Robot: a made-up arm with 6 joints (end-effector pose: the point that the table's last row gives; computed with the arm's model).
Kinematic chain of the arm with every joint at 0, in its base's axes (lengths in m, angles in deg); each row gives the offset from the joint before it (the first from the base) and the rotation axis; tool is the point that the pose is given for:
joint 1: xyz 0 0 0.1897 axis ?
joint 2: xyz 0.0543 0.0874 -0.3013 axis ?
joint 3: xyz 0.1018 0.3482 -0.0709 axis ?
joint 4: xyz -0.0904 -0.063 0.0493 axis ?
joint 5: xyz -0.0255 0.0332 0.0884 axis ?
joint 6: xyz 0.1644 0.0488 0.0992 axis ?
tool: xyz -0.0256 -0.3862 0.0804
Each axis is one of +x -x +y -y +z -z.
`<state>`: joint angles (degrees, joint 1 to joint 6).
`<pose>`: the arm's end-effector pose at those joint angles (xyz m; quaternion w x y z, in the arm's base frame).
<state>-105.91 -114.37 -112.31 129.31 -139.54 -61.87</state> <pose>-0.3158 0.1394 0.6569 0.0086 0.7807 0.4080 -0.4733</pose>
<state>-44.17 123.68 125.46 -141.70 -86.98 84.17</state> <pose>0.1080 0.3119 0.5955 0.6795 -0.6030 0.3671 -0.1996</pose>
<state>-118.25 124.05 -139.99 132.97 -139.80 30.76</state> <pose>0.2169 0.3196 0.7475 0.6120 0.0368 0.0952 0.7842</pose>
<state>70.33 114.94 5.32 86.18 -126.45 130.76</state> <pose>-0.1966 -0.0851 -0.5745 0.4496 -0.0563 -0.2531 -0.8547</pose>
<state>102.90 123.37 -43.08 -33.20 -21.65 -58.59</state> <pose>0.0350 -0.4196 0.3337 0.4165 -0.0667 0.4800 -0.7692</pose>
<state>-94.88 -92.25 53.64 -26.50 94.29 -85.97</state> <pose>-0.1013 0.7017 0.6010 0.0176 0.8532 -0.2200 -0.4726</pose>
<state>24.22 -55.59 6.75 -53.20 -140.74 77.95</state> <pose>-0.1029 0.5728 -0.3559 0.0400 0.2631 0.0932 -0.9594</pose>
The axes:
joint 1: -x
joint 2: +y
joint 3: -x
joint 4: +y
joint 5: -z
joint 6: -y

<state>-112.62 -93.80 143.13 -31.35 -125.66 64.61</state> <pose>0.5176 0.0049 0.6728 0.8907 0.2995 -0.0801 0.3326</pose>
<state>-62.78 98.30 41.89 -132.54 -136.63 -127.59</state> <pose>-0.2778 0.4307 0.7509 0.6873 -0.6806 -0.1945 0.1631</pose>
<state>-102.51 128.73 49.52 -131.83 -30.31 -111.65</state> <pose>0.4418 0.0433 0.6680 0.5680 0.2153 -0.0264 0.7939</pose>
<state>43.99 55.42 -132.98 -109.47 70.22 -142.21</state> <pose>-0.1037 0.3639 -0.6770 0.3601 0.8927 -0.2704 -0.0149</pose>
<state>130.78 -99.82 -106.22 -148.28 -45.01 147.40</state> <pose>0.3699 -0.6633 0.2823 0.5704 -0.5756 0.5445 0.2165</pose>
